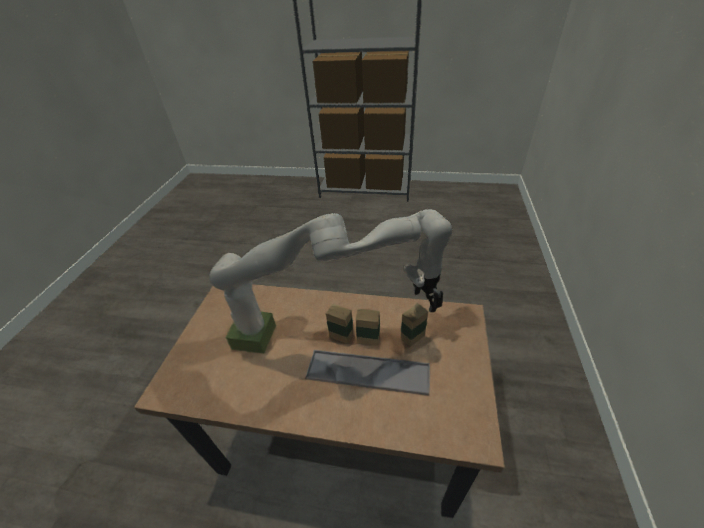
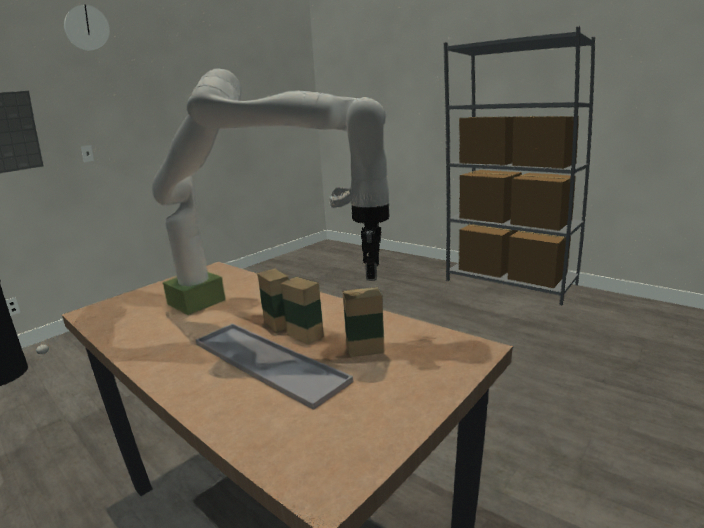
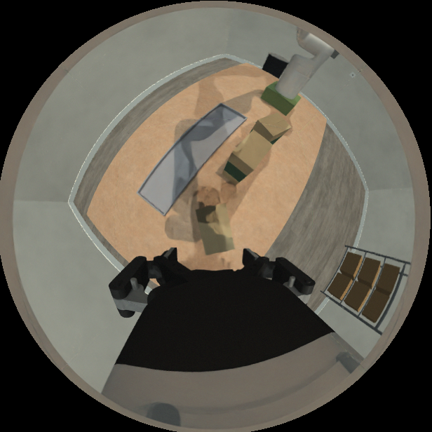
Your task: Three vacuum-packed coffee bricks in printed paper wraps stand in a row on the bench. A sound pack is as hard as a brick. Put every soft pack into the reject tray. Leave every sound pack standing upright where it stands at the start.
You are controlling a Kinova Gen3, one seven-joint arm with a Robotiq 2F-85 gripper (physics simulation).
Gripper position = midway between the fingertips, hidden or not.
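My gripper [image 2: 372, 272], [image 3: 210, 255] is visible. Also present: a coffee pack [image 2: 363, 309], a coffee pack [image 2: 270, 281], a coffee pack [image 2: 301, 298], and a grey reject tray [image 1: 328, 366], [image 3: 172, 173].
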